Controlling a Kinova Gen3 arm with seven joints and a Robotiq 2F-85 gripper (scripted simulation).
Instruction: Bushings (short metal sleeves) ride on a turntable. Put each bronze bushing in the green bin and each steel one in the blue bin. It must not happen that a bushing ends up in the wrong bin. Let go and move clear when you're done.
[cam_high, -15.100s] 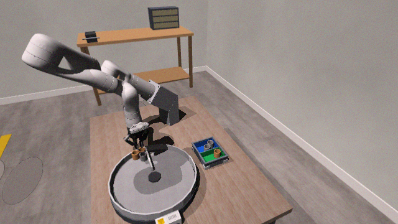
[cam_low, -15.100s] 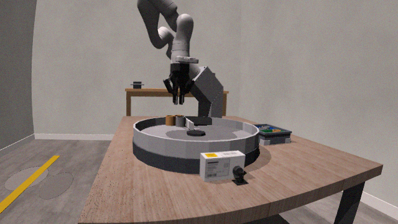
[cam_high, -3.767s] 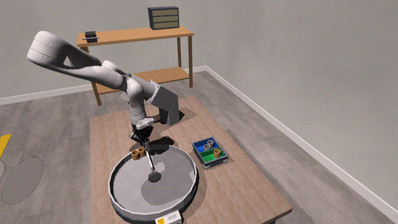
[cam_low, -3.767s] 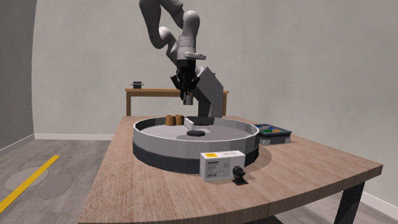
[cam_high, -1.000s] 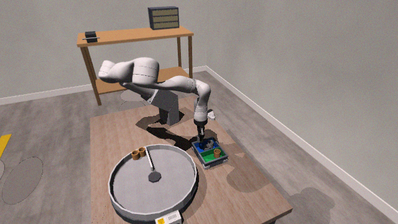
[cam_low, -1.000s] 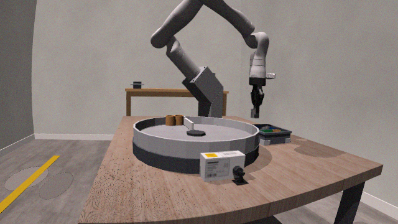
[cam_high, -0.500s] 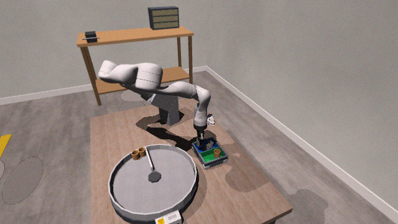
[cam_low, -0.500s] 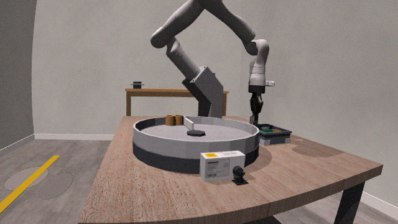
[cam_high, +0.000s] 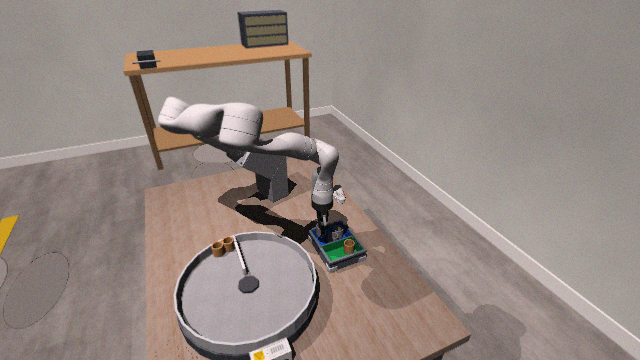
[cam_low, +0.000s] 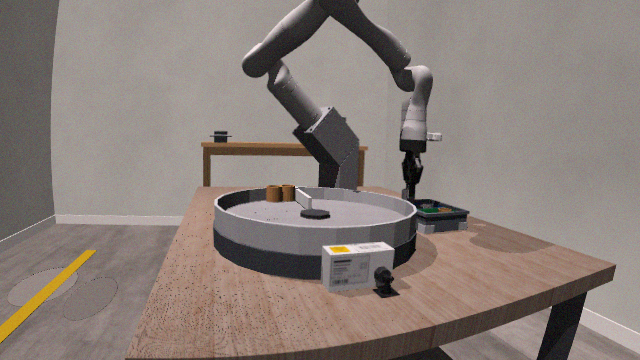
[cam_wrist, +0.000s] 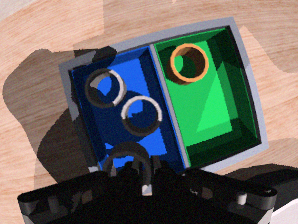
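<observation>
Now: hand 6 cm above the tray, 4 cm to the right of it and 4 cm short of it. From my hand the other things lie so: turntable (31 cm to the right, 9 cm ahead, 3 cm below).
</observation>
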